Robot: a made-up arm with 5 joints. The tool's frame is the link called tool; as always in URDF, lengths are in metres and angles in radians. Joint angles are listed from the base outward. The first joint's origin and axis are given. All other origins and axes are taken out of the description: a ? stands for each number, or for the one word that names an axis. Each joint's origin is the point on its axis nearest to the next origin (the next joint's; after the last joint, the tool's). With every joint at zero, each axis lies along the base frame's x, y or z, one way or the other. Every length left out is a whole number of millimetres.
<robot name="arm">
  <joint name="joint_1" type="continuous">
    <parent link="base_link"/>
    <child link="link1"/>
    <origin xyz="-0.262 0 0.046" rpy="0 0 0"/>
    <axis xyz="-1 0 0"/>
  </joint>
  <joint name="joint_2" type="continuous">
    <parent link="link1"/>
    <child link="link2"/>
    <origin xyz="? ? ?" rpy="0 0 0"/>
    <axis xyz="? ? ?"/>
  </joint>
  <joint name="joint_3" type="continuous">
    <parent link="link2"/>
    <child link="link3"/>
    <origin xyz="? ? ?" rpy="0 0 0"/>
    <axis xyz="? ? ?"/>
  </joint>
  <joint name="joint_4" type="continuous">
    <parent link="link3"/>
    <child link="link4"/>
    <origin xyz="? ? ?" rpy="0 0 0"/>
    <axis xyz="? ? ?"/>
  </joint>
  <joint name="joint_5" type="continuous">
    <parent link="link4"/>
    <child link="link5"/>
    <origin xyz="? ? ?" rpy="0 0 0"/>
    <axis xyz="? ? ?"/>
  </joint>
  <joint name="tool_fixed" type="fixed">
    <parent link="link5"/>
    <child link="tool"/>
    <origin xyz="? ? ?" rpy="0 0 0"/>
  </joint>
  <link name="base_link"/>
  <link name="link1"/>
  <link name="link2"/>
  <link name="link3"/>
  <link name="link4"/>
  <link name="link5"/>
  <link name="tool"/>
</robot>
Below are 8 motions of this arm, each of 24 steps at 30 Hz.
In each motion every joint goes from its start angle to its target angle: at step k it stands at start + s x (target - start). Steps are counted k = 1, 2, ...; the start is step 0. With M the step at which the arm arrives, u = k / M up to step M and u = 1 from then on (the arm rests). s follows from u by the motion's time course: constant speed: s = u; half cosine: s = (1 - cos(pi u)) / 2; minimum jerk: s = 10 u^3 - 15 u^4 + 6 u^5.
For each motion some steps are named. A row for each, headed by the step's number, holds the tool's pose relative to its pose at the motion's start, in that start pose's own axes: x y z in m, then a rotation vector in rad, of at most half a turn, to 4 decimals.
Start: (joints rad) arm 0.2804 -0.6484 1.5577 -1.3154 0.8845
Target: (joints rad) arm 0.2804 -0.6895 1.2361 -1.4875 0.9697
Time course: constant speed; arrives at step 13
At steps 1, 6, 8, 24:
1: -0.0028 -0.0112 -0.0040 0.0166 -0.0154 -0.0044
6: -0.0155 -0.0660 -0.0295 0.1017 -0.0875 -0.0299
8: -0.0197 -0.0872 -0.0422 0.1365 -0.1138 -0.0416
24: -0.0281 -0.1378 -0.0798 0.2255 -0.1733 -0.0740

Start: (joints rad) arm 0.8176 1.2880 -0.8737 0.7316 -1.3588
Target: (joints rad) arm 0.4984 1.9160 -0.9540 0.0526 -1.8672
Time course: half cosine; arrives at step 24
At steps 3, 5, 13, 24:
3: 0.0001 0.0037 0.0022 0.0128 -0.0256 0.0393
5: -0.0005 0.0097 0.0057 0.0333 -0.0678 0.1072
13: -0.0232 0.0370 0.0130 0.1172 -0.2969 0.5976
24: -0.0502 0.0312 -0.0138 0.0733 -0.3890 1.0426

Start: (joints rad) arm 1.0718 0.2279 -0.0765 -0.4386 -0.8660
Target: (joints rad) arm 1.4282 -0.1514 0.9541 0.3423 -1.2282
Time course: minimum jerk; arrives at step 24
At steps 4, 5, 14, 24:
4: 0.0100 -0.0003 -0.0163 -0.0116 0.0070 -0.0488
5: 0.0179 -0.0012 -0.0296 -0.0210 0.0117 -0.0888
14: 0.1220 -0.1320 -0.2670 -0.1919 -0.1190 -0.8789
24: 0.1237 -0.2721 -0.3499 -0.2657 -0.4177 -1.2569

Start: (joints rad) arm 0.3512 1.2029 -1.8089 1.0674 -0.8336
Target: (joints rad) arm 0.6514 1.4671 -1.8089 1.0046 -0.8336
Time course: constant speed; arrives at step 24
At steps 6, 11, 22, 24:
6: -0.0021 -0.0056 0.0117 -0.0904 0.0040 -0.0285
11: -0.0033 -0.0093 0.0218 -0.1673 0.0059 -0.0490
22: -0.0047 -0.0141 0.0446 -0.3409 0.0053 -0.0833
24: -0.0048 -0.0145 0.0488 -0.3731 0.0045 -0.0879

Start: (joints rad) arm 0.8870 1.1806 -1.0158 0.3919 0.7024
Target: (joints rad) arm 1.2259 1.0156 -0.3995 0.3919 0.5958
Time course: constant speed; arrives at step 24
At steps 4, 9, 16, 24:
4: 0.0117 0.0104 0.0173 0.0463 0.0536 -0.0115
9: 0.0268 0.0241 0.0380 0.0987 0.1246 -0.0278
16: 0.0490 0.0446 0.0646 0.1608 0.2298 -0.0557
24: 0.0757 0.0707 0.0903 0.2141 0.3561 -0.0972

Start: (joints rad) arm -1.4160 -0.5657 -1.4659 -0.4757 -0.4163
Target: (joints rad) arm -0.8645 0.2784 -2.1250 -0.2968 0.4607
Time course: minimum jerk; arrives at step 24
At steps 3, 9, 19, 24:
3: 0.0008 0.0003 -0.0021 -0.0240 0.0129 0.0072
9: 0.0182 0.0007 -0.0324 -0.4006 0.2358 0.1435
19: 0.1015 -0.0134 -0.0918 -1.1605 0.8841 0.7384
24: 0.1127 -0.0153 -0.0987 -1.2089 0.9485 0.8208

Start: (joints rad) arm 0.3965 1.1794 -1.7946 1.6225 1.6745
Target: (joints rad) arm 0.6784 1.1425 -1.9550 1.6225 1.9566
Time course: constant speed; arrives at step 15
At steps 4, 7, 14, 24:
4: -0.0049 0.0066 -0.0247 -0.1880 -0.0143 0.0240
7: -0.0084 0.0094 -0.0437 -0.3289 -0.0271 0.0412
14: -0.0159 0.0087 -0.0891 -0.6569 -0.0640 0.0785
24: -0.0169 0.0078 -0.0956 -0.7036 -0.0701 0.0834

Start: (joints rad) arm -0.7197 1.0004 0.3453 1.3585 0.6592
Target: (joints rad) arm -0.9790 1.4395 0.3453 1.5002 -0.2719
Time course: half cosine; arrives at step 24
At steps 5, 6, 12, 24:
5: 0.0040 0.0002 0.0128 0.1244 -0.0325 0.0056
6: 0.0057 0.0001 0.0183 0.1763 -0.0458 0.0087
12: 0.0184 -0.0040 0.0666 0.6016 -0.1517 0.0492
24: 0.0329 -0.0232 0.1417 1.1980 -0.2894 0.1535

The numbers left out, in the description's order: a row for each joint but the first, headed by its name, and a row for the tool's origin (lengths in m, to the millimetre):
joint_2: xyz 0 0.146 0.093, axis 0 -1 0
joint_3: xyz 0.078 0 0.047, axis 0 0 -1
joint_4: xyz -0.4 0.152 0, axis 0 1 0
joint_5: xyz 0.215 0 0.107, axis -1 0 0
tool: xyz 0 0.004 -0.009

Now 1 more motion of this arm.
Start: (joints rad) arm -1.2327 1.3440 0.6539 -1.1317 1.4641
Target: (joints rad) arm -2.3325 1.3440 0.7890 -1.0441 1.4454
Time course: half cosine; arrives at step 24
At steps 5, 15, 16, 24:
5: 0.0335 0.0447 0.0310 -0.1020 0.0740 0.0169
15: 0.2390 0.3384 0.0606 -0.6722 0.5103 0.1108
16: 0.2582 0.3679 0.0492 -0.7281 0.5553 0.1197
24: 0.3316 0.4852 -0.0264 -0.9645 0.7497 0.1558

